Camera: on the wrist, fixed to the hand. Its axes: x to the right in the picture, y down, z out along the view.
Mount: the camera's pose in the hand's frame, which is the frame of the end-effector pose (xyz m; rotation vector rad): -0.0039 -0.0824 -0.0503 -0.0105 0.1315 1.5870
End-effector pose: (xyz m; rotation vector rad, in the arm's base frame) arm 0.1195 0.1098 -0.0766 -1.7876 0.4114 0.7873
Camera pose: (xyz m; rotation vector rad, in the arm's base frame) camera 0.1834 0.0917 -0.0065 -1.2358 1.9989 1.6692
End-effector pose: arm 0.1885 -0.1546 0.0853 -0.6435 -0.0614 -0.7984
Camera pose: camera 0.1202 -0.2229 0.0858 -0.4536 0.5247 0.6977
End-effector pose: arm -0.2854 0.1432 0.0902 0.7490 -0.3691 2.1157
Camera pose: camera -0.2370 0.2157 0.0484 -0.1391 0.7842 -2.4096
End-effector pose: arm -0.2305 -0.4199 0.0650 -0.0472 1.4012 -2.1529
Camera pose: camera -0.2794 -0.3521 0.1134 0.8919 0.8754 -0.7894
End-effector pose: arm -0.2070 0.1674 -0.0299 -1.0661 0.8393 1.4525
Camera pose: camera -0.1174 0.1323 -0.0389 0.3026 -1.7881 -2.3722
